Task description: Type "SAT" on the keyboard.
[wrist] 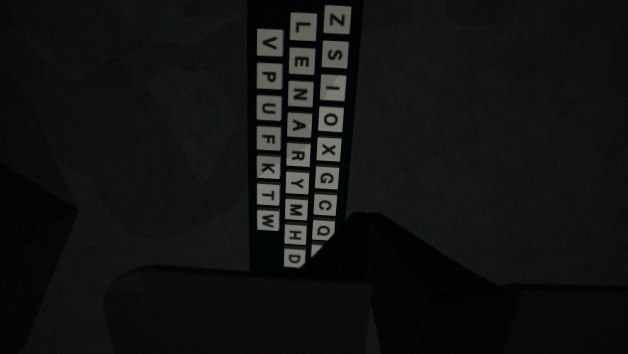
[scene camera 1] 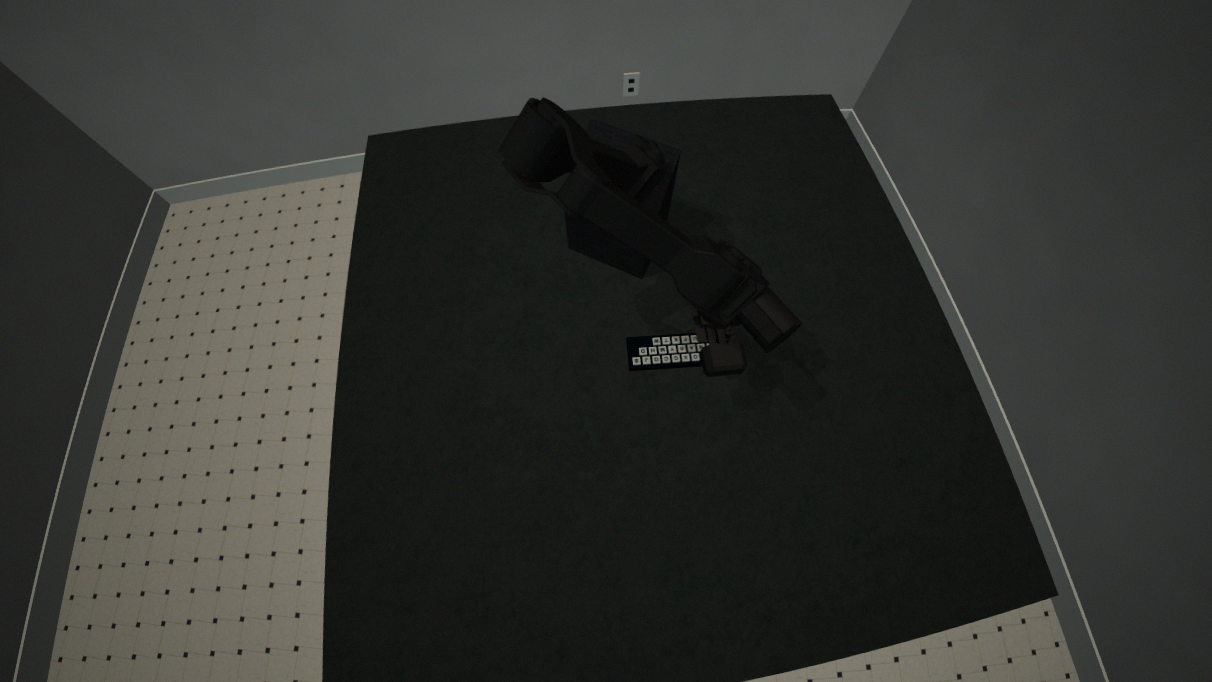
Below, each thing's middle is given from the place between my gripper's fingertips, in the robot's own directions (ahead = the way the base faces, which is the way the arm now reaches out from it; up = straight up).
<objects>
I see my gripper 13 cm above the black keyboard (scene camera 1: 661,351), 3 cm past it and 1 cm to the left of it.
</objects>
